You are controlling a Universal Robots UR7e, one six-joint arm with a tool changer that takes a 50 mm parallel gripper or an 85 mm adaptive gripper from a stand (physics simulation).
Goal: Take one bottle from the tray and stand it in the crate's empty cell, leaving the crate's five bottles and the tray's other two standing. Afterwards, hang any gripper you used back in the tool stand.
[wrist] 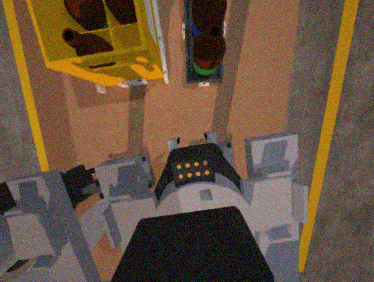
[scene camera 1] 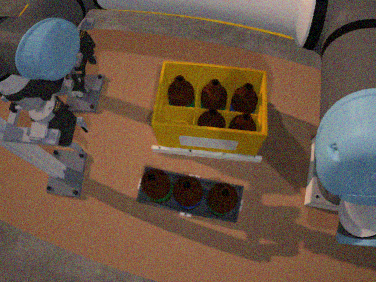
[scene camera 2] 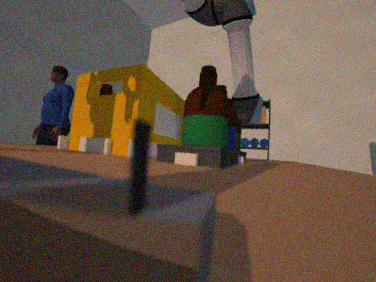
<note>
In view: a blue-labelled bottle (scene camera 1: 187, 191), an adaptive gripper (scene camera 1: 87, 44) and a tool stand (scene camera 2: 82, 199).
The tool stand shows as well in the wrist view (wrist: 124, 178). Scene camera 2 does not show the adaptive gripper: it is out of frame.
</note>
